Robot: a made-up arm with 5 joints. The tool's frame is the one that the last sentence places.
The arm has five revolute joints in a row. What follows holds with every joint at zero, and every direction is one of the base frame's.
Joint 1 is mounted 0.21 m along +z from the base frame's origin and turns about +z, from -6.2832 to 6.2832 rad.
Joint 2 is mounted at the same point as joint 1 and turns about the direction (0, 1, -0.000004), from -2.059 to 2.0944 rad.
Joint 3 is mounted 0.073 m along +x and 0.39 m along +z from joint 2 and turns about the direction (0, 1, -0.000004), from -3.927 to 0.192 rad.
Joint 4 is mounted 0.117 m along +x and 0.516 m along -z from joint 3 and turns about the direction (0, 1, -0.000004), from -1.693 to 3.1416 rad.
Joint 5 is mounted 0.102 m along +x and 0.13 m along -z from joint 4 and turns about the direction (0, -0.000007, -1), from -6.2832 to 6.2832 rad.
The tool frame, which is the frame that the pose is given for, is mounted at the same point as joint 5; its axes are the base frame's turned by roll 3.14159, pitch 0 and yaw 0 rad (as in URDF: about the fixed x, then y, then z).
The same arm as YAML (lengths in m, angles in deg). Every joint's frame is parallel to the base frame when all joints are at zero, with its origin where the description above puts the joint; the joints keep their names.
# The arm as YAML. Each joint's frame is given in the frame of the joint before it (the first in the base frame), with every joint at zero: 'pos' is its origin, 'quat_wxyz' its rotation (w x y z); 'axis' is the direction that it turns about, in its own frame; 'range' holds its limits. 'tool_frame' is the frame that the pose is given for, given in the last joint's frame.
length_unit: m
angle_unit: deg
joints:
  - joint: joint 1
    pos: [0.0, 0.0, 0.21]
    quat_wxyz: [1.0, 0.0, 0.0, 0.0]
    axis: "+z"
    range: [-360.0, 360.0]
  - joint: joint 2
    pos: [0.0, 0.0, 0.0]
    quat_wxyz: [1.0, 0.0, 0.0, 0.0]
    axis: "+y"
    range: [-117.97, 120.0]
  - joint: joint 3
    pos: [0.073, 0.0, 0.39]
    quat_wxyz: [1.0, 0.0, 0.0, 0.0]
    axis: "+y"
    range: [-225.0, 11.0]
  - joint: joint 4
    pos: [0.117, 0.0, -0.516]
    quat_wxyz: [1.0, 0.0, 0.0, 0.0]
    axis: "+y"
    range: [-97.0, 180.0]
  - joint: joint 5
    pos: [0.102, 0.0, -0.13]
    quat_wxyz: [1.0, 0.0, 0.0, 0.0]
    axis: "-z"
    range: [-360.0, 360.0]
tool_frame:
  pos: [0.0, 0.0, 0.0]
  quat_wxyz: [0.000001, 1.000004, 0.0, 0.0]

